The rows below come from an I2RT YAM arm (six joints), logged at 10 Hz.
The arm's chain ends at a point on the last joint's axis. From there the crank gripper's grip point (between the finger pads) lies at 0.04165 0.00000 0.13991 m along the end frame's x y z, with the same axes.
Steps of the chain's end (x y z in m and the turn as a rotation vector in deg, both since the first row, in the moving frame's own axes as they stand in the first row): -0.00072, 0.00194, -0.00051, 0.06, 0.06, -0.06; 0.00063, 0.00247, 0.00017, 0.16, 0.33, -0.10; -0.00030, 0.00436, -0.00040, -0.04, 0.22, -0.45; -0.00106, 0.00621, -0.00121, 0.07, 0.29, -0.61; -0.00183, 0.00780, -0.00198, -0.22, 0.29, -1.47; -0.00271, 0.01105, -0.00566, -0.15, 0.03, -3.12; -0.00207, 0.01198, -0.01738, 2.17, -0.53, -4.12; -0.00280, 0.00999, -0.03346, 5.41, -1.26, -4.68; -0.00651, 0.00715, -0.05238, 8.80, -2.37, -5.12; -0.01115, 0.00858, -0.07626, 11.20, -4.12, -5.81; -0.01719, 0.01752, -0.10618, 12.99, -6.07, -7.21
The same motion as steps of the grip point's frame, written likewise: -0.00057, 0.00175, -0.00055, 0.06, 0.06, -0.06; 0.00143, 0.00201, -0.00007, 0.16, 0.33, -0.10; 0.00024, 0.00413, -0.00056, -0.04, 0.22, -0.45; -0.00036, 0.00559, -0.00142, 0.07, 0.29, -0.61; -0.00113, 0.00726, -0.00219, -0.22, 0.29, -1.47; -0.00269, 0.00915, -0.00568, -0.15, 0.03, -3.12; -0.00366, 0.00373, -0.01716, 2.17, -0.53, -4.12; -0.00656, -0.00650, -0.03336, 5.41, -1.26, -4.68; -0.01342, -0.01779, -0.05272, 8.80, -2.37, -5.12; -0.02282, -0.02249, -0.07672, 11.20, -4.12, -5.81; -0.03436, -0.01853, -0.10677, 12.99, -6.07, -7.21
